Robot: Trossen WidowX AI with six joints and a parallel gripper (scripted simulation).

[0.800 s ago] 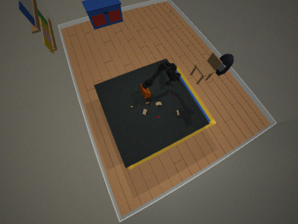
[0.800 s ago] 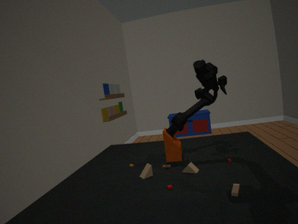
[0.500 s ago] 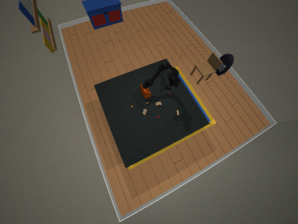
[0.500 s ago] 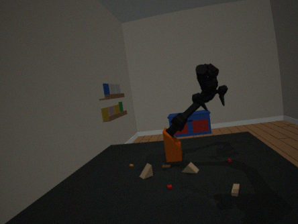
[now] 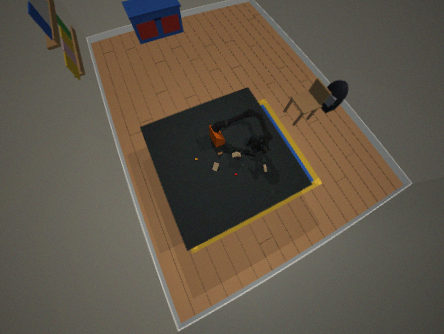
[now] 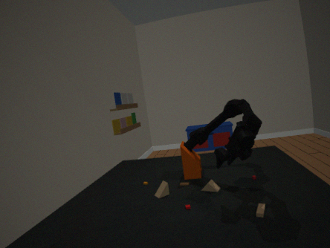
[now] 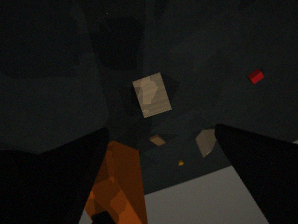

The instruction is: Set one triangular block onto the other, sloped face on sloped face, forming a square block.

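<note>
The tan square block lies 10 cm below my gripper tip, 7 cm to the right of it and 3 cm behind it. The rest, counted from my gripper tip: tan piece 22 cm ahead, 12 cm below, 11 cm to the left; then orange cube 43 cm to the right, 18 cm behind, 12 cm below.
</note>
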